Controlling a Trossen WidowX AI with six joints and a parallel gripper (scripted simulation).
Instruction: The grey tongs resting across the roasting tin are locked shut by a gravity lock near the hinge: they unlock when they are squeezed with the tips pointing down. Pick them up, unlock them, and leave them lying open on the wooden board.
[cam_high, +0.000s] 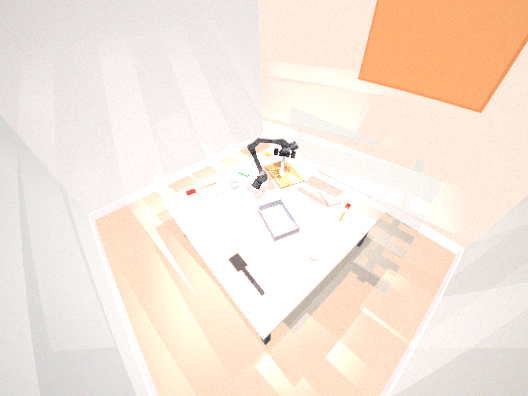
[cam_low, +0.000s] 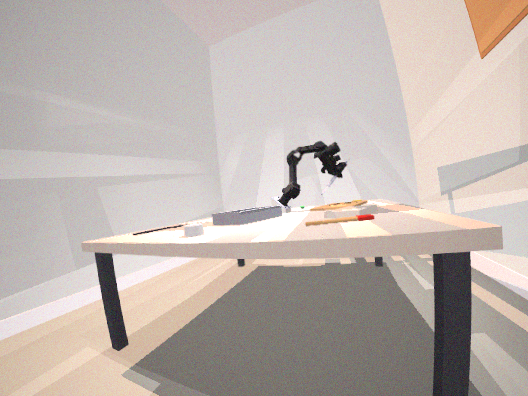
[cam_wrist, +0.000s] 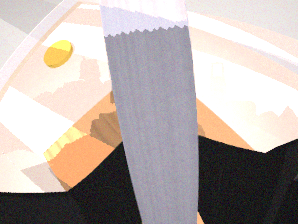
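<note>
The wooden board is 30 mm ahead of my gripper tip, 20 mm to the right of it and 170 mm below it. Also, from my gripper tip: green object (260 mm behind, 320 mm to the right, 170 mm below); red-tipped stick (680 mm ahead, 10 mm to the left, 170 mm below); grey roasting tin (400 mm ahead, 450 mm to the right, 150 mm below).
</note>
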